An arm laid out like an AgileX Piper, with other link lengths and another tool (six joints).
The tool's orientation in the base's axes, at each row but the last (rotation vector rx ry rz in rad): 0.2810, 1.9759, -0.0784; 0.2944, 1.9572, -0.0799; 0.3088, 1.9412, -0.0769; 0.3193, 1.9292, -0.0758; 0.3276, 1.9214, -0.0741; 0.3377, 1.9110, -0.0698; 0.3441, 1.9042, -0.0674
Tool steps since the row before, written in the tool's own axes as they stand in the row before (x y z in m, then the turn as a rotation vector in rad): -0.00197, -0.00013, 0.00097, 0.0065, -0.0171, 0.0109; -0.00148, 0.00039, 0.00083, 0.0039, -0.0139, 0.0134; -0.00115, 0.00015, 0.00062, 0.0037, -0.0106, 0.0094; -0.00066, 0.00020, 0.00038, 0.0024, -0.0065, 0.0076; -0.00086, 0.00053, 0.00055, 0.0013, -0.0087, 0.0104; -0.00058, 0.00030, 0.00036, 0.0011, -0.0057, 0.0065; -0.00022, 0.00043, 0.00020, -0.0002, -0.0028, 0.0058
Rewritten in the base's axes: 0.00160, -0.00062, 0.00138, 0.0032, -0.0175, -0.0116; 0.00138, -0.00003, 0.00106, 0.0072, -0.0154, -0.0100; 0.00100, -0.00018, 0.00083, 0.0045, -0.0114, -0.0080; 0.00062, -0.00001, 0.00049, 0.0044, -0.0074, -0.0057; 0.00092, 0.00023, 0.00065, 0.0067, -0.0103, -0.0059; 0.00059, 0.00010, 0.00044, 0.0040, -0.0066, -0.0040; 0.00037, 0.00032, 0.00018, 0.0046, -0.0039, -0.0022
